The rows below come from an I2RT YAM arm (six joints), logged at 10 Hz.
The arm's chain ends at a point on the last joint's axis. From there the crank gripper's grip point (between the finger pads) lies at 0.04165 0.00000 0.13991 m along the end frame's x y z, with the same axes.
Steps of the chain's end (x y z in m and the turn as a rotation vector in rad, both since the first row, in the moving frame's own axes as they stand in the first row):
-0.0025 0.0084 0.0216 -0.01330 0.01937 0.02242
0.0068 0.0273 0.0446 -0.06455 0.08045 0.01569
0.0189 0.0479 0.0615 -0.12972 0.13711 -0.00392
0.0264 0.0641 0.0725 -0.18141 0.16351 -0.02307
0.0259 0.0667 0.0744 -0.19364 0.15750 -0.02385
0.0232 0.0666 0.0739 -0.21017 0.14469 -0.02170
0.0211 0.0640 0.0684 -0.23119 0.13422 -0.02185
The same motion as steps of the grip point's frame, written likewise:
0.0002 0.0112 0.0207 -0.01330 0.01937 0.02242
0.0178 0.0369 0.0405 -0.06455 0.08045 0.01569
0.0376 0.0654 0.0533 -0.12972 0.13711 -0.00392
0.0488 0.0874 0.0617 -0.18141 0.16351 -0.02307
0.0475 0.0916 0.0637 -0.19364 0.15750 -0.02385
0.0431 0.0939 0.0635 -0.21017 0.14469 -0.02170
0.0396 0.0942 0.0580 -0.23119 0.13422 -0.02185

